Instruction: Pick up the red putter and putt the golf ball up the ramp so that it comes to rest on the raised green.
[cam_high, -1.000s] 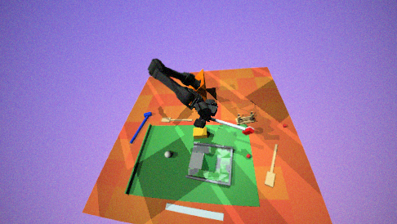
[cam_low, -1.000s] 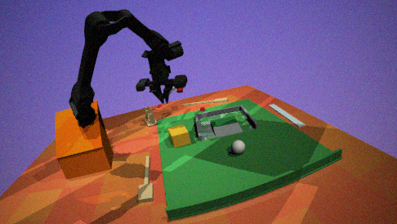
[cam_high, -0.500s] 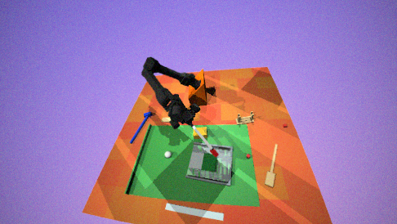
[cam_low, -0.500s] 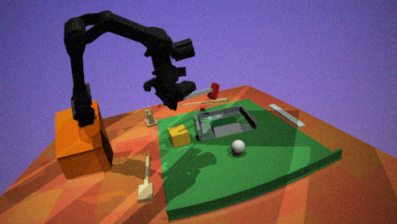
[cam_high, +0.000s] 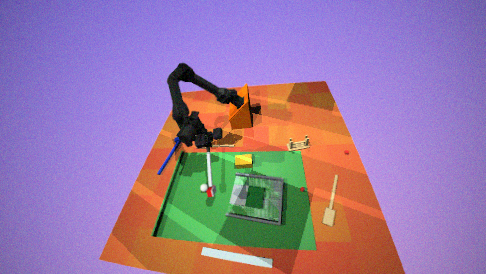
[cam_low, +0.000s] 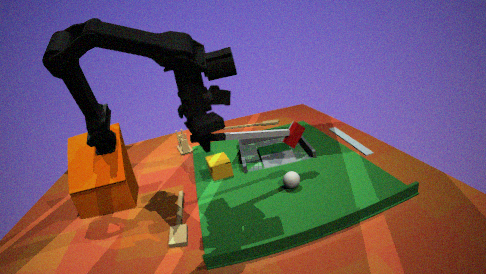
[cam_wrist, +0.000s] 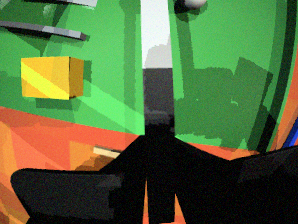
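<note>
The red putter is 120 mm ahead of my gripper tip and 30 mm to the left of it. The rest, counted from my gripper tip: white golf ball (180 mm ahead, 110 mm below, 30 mm to the right); yellow block (170 mm to the left, 110 mm below, 20 mm ahead); blue putter (320 mm to the right, 120 mm below, 50 mm behind).
</note>
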